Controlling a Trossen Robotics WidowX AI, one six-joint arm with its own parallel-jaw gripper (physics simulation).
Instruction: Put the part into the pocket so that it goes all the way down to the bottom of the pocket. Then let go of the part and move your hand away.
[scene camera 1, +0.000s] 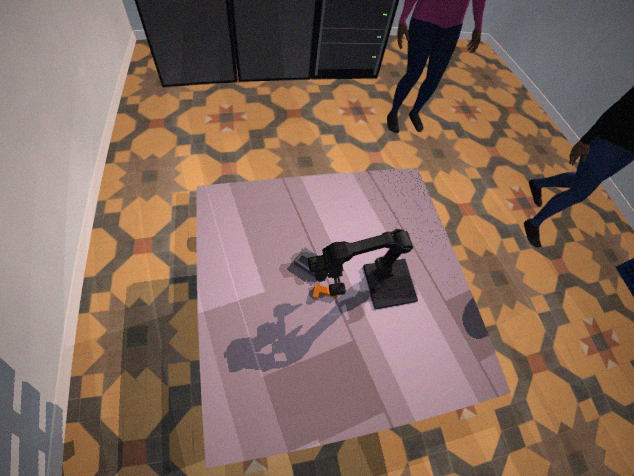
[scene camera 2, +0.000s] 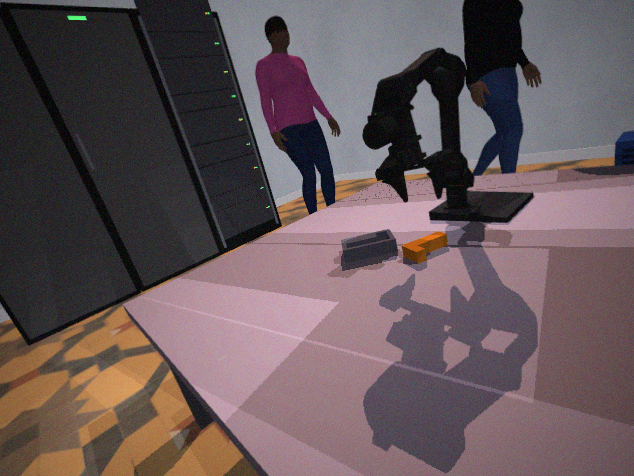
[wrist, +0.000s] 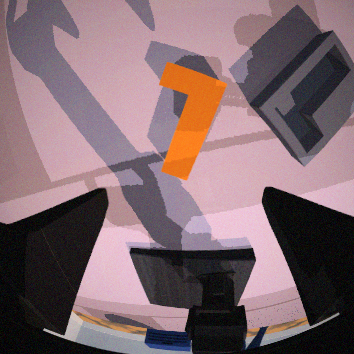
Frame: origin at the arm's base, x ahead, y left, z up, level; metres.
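Where they show: gripper, fingertip midpoint: (scene camera 1: 333, 282) (scene camera 2: 422, 200) (wrist: 186, 195); arm's base, link origin: (scene camera 1: 380, 273) (scene camera 2: 457, 205) (wrist: 218, 281).
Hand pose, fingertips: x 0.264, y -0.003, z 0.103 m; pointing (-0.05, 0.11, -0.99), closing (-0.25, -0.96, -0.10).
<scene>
Each offset is from my fingertips to the centre of the thing. Level surfaces: height alone.
An orange L-shaped part @[0.112 m down, 0.023 m ahead, 0.008 m left] (scene camera 1: 321, 291) (scene camera 2: 425, 246) (wrist: 195, 115) lies flat on the table, beside and apart from a grey block @[0.109 m down, 0.028 m ahead, 0.156 m right] (scene camera 1: 303, 267) (scene camera 2: 369, 256) (wrist: 285, 132). The block has an L-shaped pocket open at the top, and the pocket is empty. My gripper (scene camera 1: 328, 282) (scene camera 2: 423, 198) (wrist: 186, 195) is open with nothing between its fingers. It hangs above the table, and the part shows ahead of the fingertips in the wrist view. In scene camera 1, the gripper overlaps one end of the part.
The arm's dark base plate (scene camera 1: 396, 298) (scene camera 2: 504, 204) (wrist: 162, 280) stands on the pink table @[0.127 m down] (scene camera 1: 230, 430) (scene camera 2: 230, 333), on the far side of the part in scene camera 2. Arm shadows fall across the tabletop. Two people and dark server cabinets (scene camera 1: 273, 40) (scene camera 2: 81, 128) stand beyond the table.
</scene>
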